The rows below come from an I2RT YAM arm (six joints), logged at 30 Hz.
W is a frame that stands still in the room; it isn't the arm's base.
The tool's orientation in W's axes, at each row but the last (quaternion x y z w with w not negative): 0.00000 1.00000 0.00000 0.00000; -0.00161 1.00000 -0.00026 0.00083; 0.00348 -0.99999 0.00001 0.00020; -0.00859 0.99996 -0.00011 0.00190; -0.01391 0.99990 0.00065 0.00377; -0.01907 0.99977 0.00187 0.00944; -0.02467 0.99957 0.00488 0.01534
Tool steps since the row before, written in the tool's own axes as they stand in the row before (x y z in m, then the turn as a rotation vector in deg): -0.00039 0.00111 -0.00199 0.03 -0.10 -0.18; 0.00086 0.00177 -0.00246 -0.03 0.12 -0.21; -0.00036 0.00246 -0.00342 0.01 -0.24 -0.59; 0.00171 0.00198 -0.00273 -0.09 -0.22 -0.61; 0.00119 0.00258 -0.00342 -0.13 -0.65 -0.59; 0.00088 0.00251 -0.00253 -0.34 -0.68 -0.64; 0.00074 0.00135 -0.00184 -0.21 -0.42 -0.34
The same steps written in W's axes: 0.00039 0.00111 0.00199 -0.03 -0.10 0.18; -0.00087 0.00177 0.00246 0.03 0.12 0.21; 0.00034 0.00246 0.00342 -0.01 -0.24 0.59; -0.00175 0.00195 0.00272 0.09 -0.22 0.61; -0.00129 0.00254 0.00341 0.14 -0.65 0.59; -0.00102 0.00246 0.00252 0.35 -0.67 0.64; -0.00086 0.00129 0.00183 0.22 -0.41 0.34
